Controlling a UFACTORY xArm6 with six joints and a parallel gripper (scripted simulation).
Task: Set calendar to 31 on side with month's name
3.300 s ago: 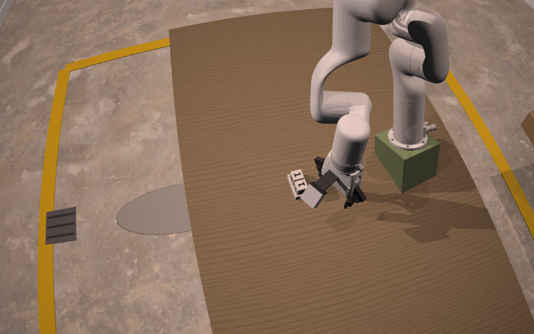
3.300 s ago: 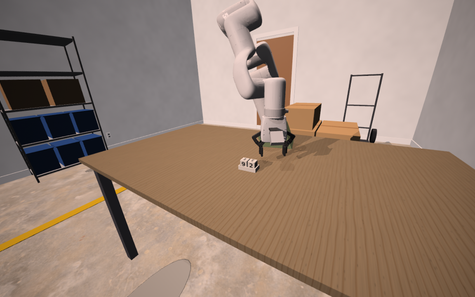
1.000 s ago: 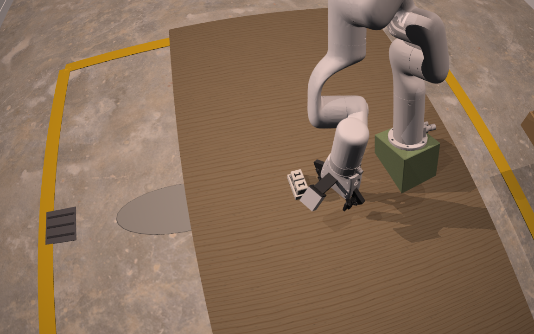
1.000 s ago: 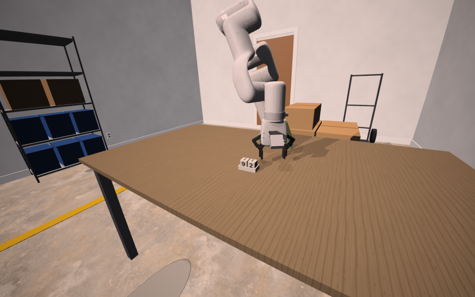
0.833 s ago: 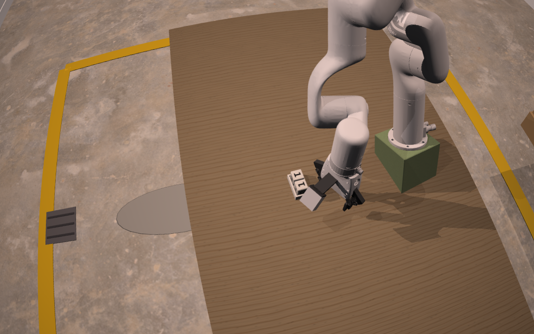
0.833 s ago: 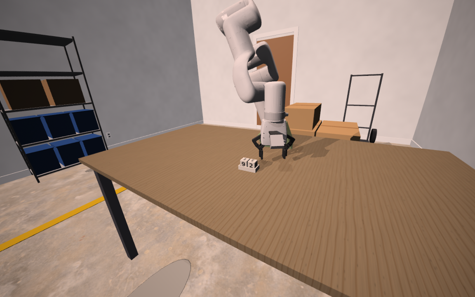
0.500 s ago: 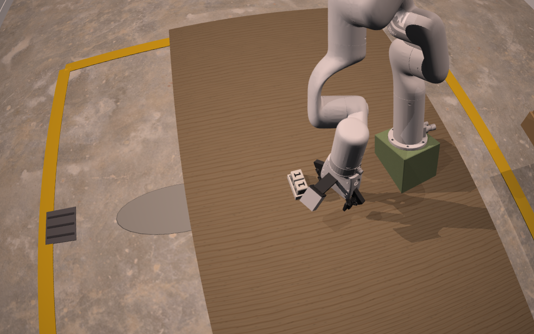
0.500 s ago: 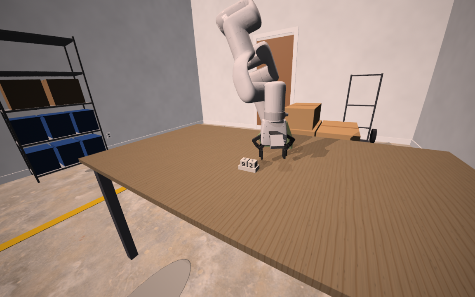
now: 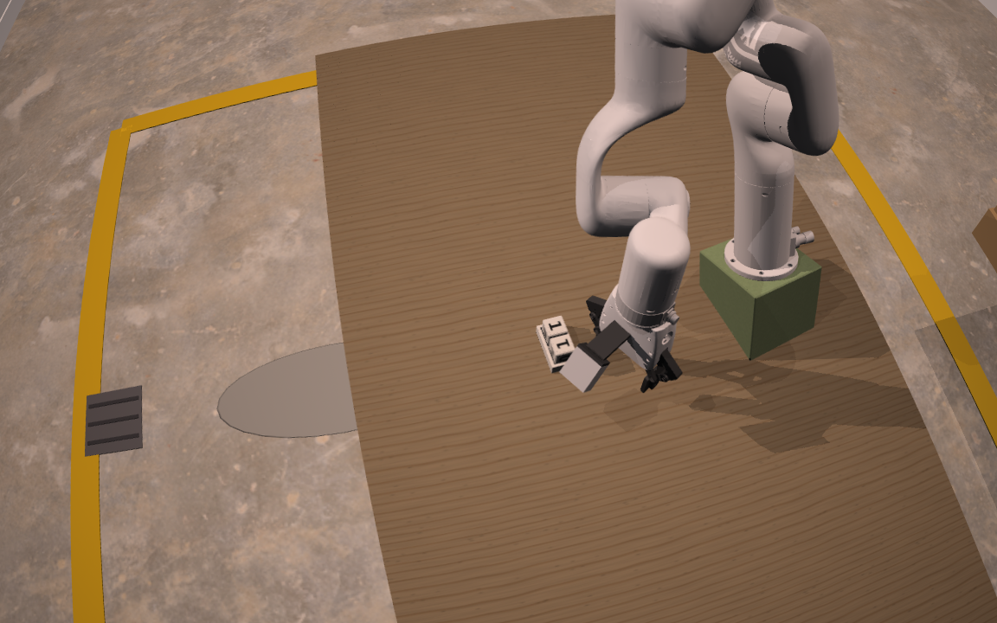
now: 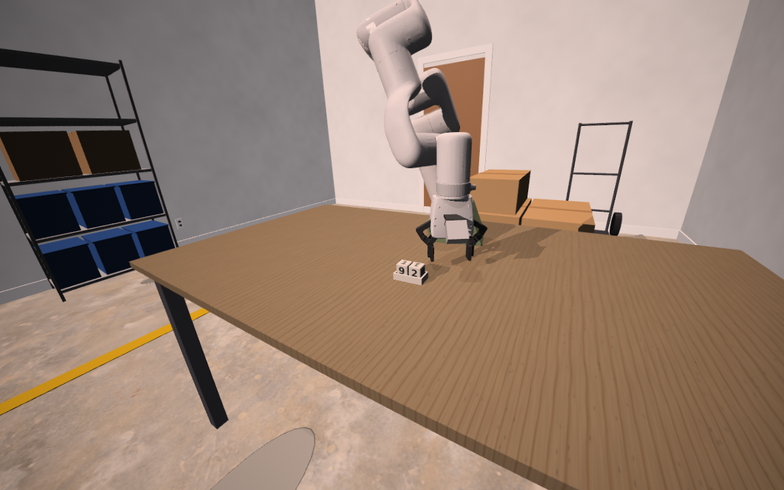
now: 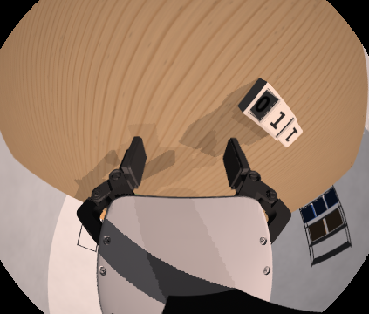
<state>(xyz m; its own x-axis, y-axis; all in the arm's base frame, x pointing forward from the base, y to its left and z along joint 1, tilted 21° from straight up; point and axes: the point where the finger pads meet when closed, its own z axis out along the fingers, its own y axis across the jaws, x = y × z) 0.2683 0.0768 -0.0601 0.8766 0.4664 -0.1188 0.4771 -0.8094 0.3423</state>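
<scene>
The cube is 8 cm ahead of my hand, 5 cm to the right of it and 2 cm below it. From my hand the other things lie so: tray 8 cm ahead, 7 cm to the right, 3 cm below.
</scene>
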